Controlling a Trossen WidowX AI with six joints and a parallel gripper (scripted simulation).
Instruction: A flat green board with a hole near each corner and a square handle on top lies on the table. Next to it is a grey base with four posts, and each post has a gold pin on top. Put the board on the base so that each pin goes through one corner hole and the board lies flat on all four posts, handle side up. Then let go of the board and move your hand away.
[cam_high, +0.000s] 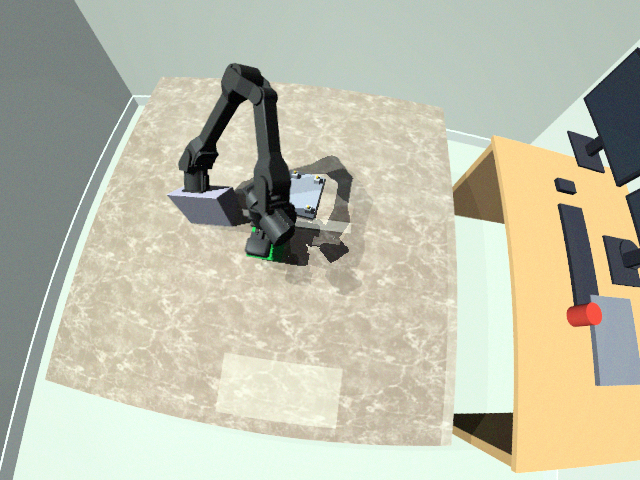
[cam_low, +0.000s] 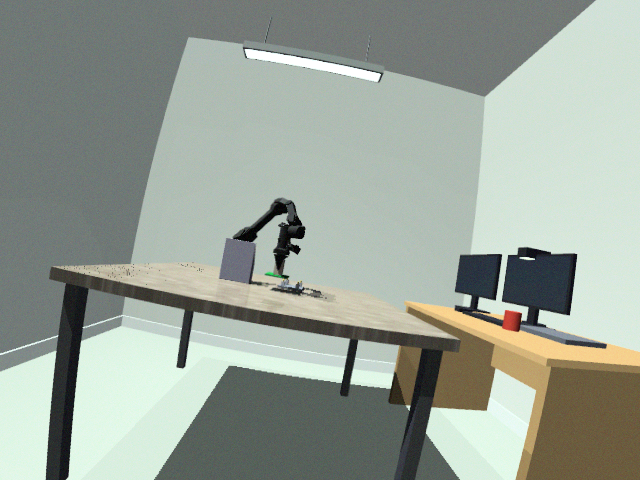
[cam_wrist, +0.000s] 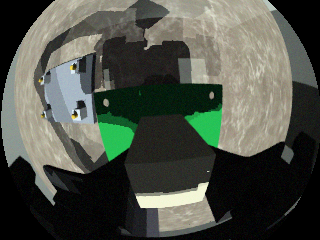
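Right now the grey base is 190 mm to the left of my gripper tip, 90 mm below it and 80 mm ahead of it. Also, from my gripper tip: green board: 10 mm below.
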